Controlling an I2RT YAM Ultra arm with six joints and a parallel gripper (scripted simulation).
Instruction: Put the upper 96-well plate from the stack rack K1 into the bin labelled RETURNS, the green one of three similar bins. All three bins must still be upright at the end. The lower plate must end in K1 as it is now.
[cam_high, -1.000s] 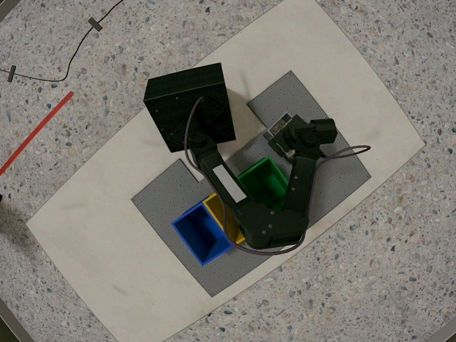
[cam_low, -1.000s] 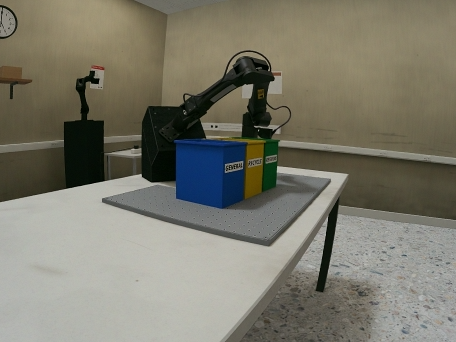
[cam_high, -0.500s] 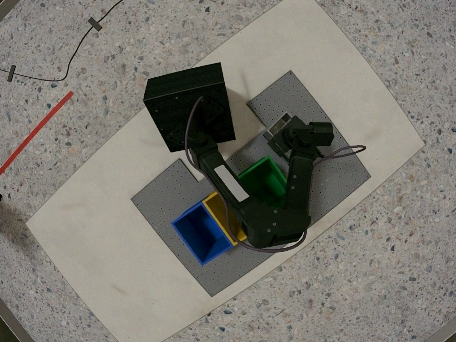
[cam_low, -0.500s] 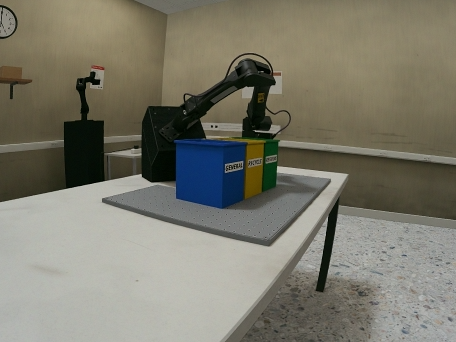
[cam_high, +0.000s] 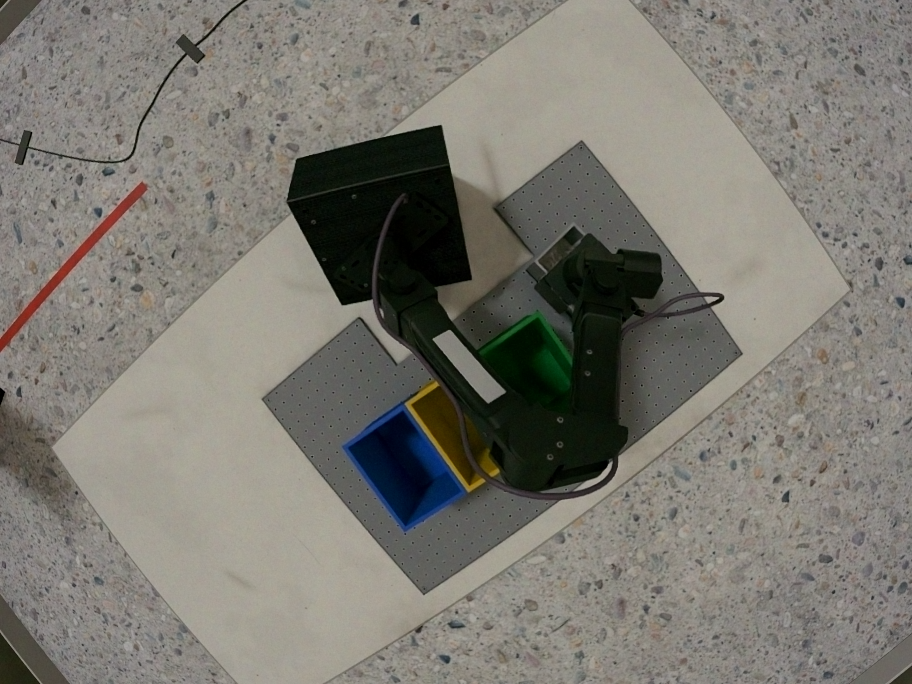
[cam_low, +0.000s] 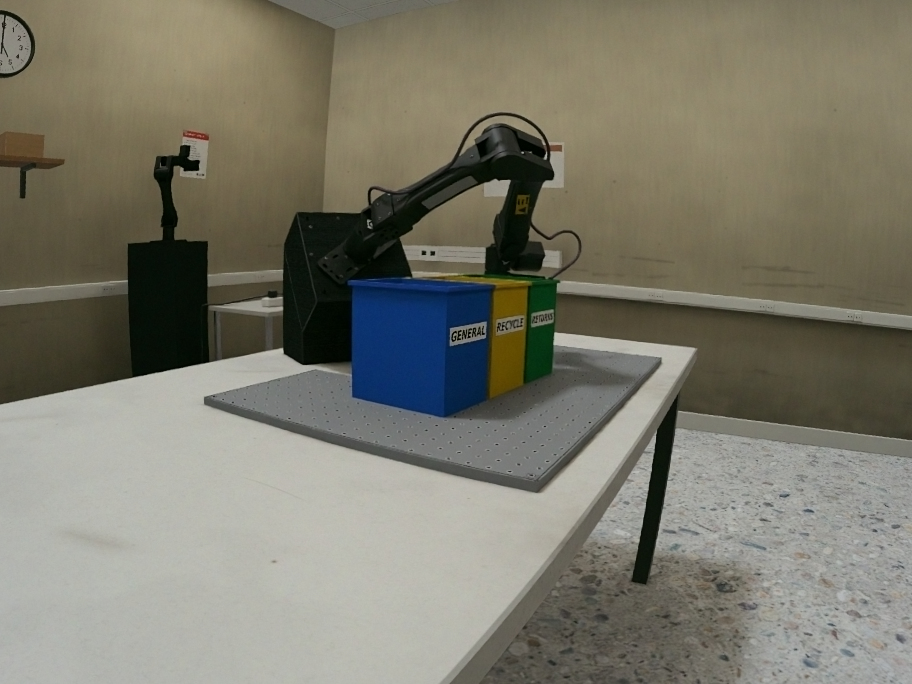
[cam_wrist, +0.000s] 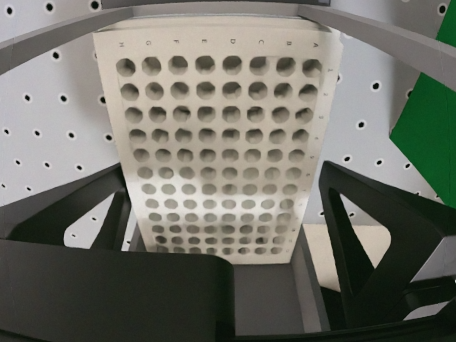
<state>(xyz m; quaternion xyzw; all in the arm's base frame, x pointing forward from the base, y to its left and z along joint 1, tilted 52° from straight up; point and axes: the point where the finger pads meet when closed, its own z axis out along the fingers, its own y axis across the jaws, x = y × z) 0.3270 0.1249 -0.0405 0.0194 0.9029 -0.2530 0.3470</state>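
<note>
The 96-well plate lies 10 mm ahead of my hand. Round my hand: green returns bin 190 mm to the right, 50 mm above, 30 mm ahead; then yellow bin 310 mm to the right, 50 mm above, 30 mm behind; then blue bin 430 mm to the right, 80 mm behind, 50 mm above.
</note>
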